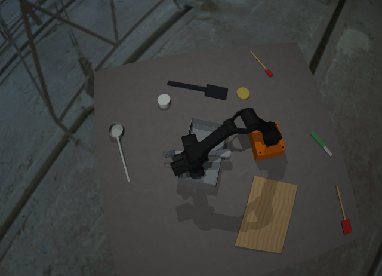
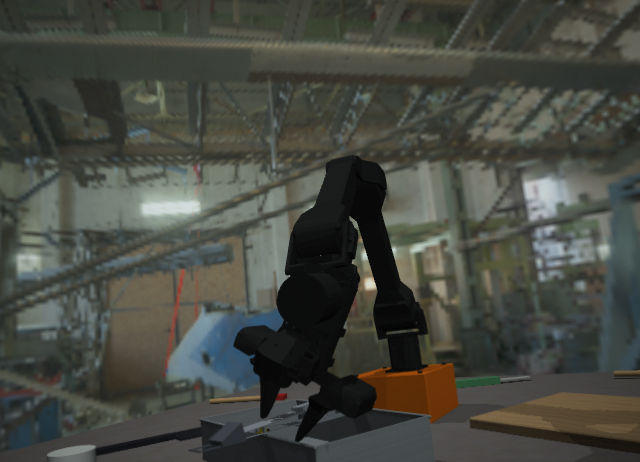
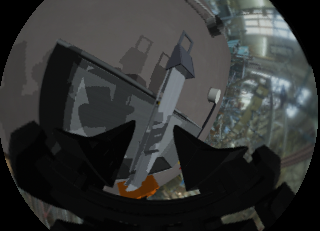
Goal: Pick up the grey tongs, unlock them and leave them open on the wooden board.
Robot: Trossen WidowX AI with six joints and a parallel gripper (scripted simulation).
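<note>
Now: the grey roasting tin 6 cm behind my gripper tip and 3 cm below it. Round my gripper tip: white cylinder (6 cm ahead, 32 cm to the right, 4 cm below); black spatula (15 cm behind, 35 cm to the right, 5 cm below); yellow disc (35 cm behind, 27 cm to the right, 5 cm below).
</note>
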